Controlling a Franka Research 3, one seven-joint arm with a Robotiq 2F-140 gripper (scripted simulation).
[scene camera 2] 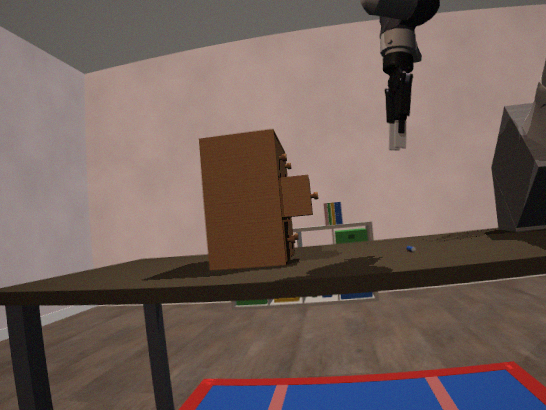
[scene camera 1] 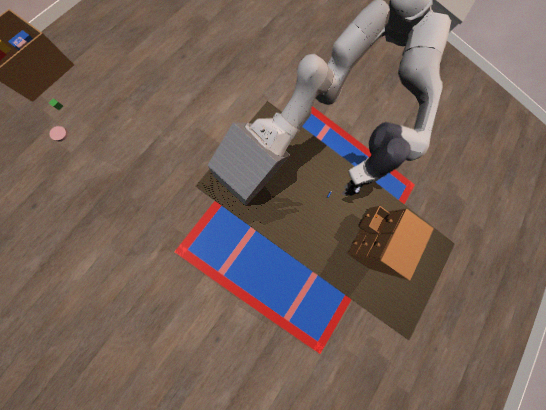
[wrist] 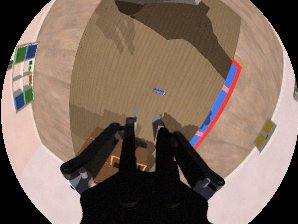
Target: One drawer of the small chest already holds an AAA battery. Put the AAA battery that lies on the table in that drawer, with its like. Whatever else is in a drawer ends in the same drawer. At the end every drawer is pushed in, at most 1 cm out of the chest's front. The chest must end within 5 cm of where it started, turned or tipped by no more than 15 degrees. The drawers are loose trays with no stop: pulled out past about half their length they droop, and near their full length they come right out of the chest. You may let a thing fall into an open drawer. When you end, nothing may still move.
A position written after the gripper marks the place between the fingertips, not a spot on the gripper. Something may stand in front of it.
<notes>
In view: the gripper [scene camera 2: 397, 148], a small wooden chest [scene camera 2: 244, 229] and a drawer [scene camera 2: 295, 199].
The small wooden chest also shows in scene camera 1 [scene camera 1: 405, 248]. The gripper also shows in the wrist view [wrist: 145, 116].
</notes>
